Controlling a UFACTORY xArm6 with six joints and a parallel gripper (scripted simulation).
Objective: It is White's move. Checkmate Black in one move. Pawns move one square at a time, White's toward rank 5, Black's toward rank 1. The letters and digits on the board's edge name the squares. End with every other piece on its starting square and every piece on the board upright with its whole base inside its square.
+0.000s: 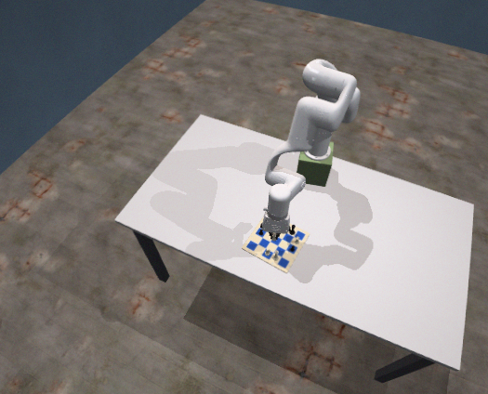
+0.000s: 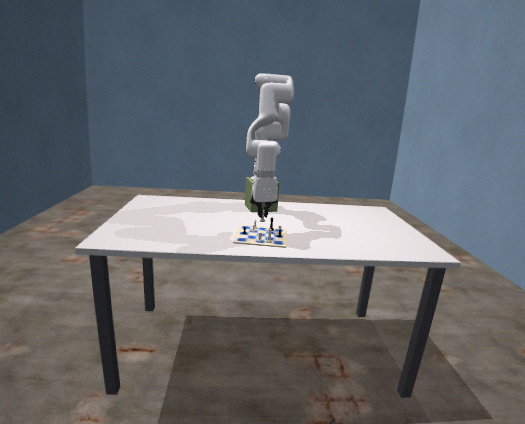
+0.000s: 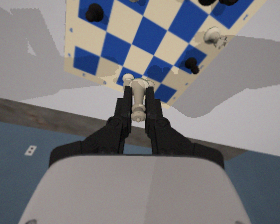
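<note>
The tall black piece is 90 mm behind my hand, 70 mm to the left of it and 80 mm below it. The rest, counted from my hand: cream chessboard (30 mm behind, 10 mm to the left, 120 mm below).
</note>
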